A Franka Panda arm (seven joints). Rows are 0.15 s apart.
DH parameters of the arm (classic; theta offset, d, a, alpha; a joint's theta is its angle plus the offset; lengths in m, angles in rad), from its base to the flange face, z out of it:
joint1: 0 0.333 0 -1.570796
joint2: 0 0 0 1.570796
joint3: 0 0.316 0.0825 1.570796
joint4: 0 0 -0.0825 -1.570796
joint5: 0 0.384 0 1.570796
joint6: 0 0 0.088 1.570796
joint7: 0 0.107 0 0
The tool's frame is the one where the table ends.
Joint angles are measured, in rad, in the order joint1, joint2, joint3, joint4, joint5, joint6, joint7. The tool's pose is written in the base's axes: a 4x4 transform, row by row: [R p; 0 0 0 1], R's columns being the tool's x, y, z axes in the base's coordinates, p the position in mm. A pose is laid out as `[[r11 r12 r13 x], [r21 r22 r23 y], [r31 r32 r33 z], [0 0 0 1]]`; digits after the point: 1 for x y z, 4 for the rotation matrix.
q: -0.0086 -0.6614 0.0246 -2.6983 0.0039 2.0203 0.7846
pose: [[0.7139 -0.7000 -0.0166 337.3], [-0.7002 -0.7139 -0.0118 5.3], [-0.0036 0.0200 -0.9998 425.7], [0 0 0 1]]
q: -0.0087 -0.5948 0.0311 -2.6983 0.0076 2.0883 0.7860
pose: [[0.7159 -0.6981 -0.0152 350.3], [-0.6982 -0.7158 -0.0111 7.7], [-0.0032 0.0186 -0.9998 408.6], [0 0 0 1]]
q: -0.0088 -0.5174 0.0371 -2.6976 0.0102 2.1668 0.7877
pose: [[0.7178 -0.6961 -0.0134 363.9], [-0.6963 -0.7177 -0.0102 9.9], [-0.0025 0.0167 -0.9999 388.0], [0 0 0 1]]
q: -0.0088 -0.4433 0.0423 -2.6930 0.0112 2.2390 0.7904
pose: [[0.7192 -0.6947 -0.0107 376.3], [-0.6948 -0.7192 -0.0097 12.1], [-0.0010 0.0144 -0.9999 368.8], [0 0 0 1]]
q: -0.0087 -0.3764 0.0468 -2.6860 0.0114 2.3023 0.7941
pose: [[0.7200 -0.6939 -0.0073 387.0], [-0.6940 -0.7200 -0.0090 14.0], [0.0009 0.0116 -0.9999 351.8], [0 0 0 1]]
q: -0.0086 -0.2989 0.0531 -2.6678 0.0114 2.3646 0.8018
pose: [[0.7194 -0.6946 -0.0043 400.1], [-0.6946 -0.7194 -0.0078 17.0], [0.0023 0.0086 -1.0000 334.4], [0 0 0 1]]
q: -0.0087 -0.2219 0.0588 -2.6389 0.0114 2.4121 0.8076
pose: [[0.7197 -0.6943 -0.0050 414.2], [-0.6943 -0.7196 -0.0056 20.1], [0.0003 0.0075 -1.0000 319.0], [0 0 0 1]]
